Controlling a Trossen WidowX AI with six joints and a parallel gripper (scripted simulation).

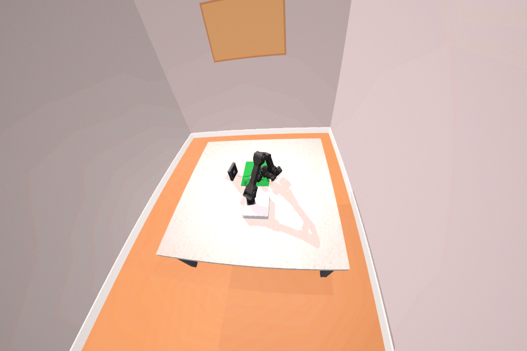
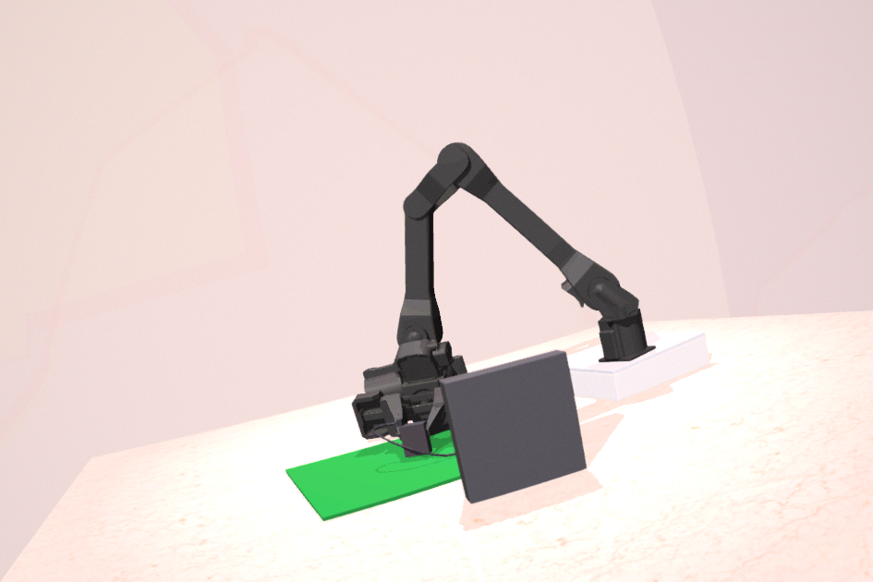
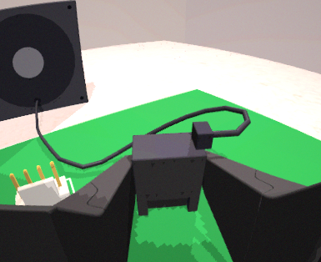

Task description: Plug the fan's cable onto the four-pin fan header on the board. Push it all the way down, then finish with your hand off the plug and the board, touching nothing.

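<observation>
My gripper tip is 1 cm above the dark fan plug. From my gripper tip the other things lie so: white four-pin header (5 cm behind, 5 cm to the left, 3 cm below); then dark square fan (20 cm to the left, 3 cm above); then green board (5 cm below).
</observation>
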